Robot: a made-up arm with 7 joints.
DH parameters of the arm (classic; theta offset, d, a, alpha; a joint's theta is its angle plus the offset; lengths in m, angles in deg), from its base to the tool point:
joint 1: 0 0.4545 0 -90
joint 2: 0 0 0 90
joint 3: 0 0.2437 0.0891 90
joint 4: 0 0 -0.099 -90
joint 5: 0 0.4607 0 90
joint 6: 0 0 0.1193 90
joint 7: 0 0 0 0
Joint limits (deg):
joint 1: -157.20..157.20
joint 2: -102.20..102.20
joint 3: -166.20..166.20
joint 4: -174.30..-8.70
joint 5: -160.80..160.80
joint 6: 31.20..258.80
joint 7: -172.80..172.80
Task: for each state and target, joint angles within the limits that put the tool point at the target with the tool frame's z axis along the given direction. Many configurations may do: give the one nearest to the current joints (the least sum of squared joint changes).
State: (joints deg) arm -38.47 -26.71 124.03 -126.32 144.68 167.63 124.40
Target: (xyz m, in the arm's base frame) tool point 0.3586 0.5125 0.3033 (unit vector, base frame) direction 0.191 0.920 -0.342
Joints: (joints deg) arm -68.36 -51.12 126.84 -99.38 150.82 142.41 124.40
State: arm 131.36 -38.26 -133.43 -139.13 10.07 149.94 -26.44
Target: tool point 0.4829 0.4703 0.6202 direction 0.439 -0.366 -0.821
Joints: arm 155.04 -1.55 -112.71 -110.01 -38.88 110.91 -26.44
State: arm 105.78 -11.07 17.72 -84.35 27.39 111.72 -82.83
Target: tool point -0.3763 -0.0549 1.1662 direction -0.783 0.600 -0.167
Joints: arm 100.53 -34.95 43.39 -72.37 9.67 127.81 -82.83
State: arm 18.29 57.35 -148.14 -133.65 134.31 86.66 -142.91
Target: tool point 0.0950 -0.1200 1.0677 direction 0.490 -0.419 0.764
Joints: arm 19.45 83.48 -162.91 -105.70 152.73 135.46 -142.91
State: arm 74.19 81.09 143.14 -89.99 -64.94 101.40 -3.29
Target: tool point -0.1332 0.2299 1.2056 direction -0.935 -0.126 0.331
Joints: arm 85.50 58.81 156.40 -67.13 -67.93 131.83 -3.29
